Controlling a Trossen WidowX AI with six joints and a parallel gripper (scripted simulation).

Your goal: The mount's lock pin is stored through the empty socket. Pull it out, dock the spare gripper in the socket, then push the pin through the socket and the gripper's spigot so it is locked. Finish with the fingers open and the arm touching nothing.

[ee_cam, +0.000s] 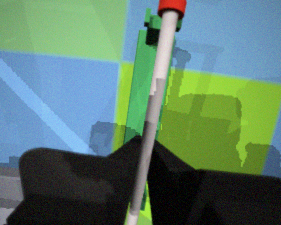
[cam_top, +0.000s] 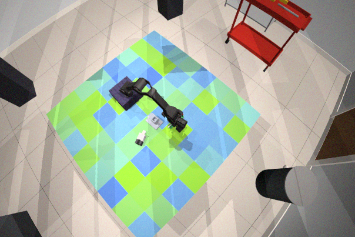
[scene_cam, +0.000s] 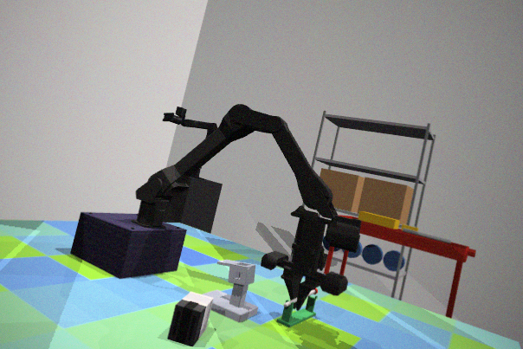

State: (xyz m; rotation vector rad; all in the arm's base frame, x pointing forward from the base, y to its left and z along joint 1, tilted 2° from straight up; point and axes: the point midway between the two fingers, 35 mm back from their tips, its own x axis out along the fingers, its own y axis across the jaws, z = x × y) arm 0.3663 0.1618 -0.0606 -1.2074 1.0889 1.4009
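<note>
My gripper tip is 20 mm to the right of the green cradle. Round my gripper tip: spare gripper (260 mm to the right, 40 mm behind); then grey mount (110 mm to the right, 90 mm behind, 30 mm above).
</note>
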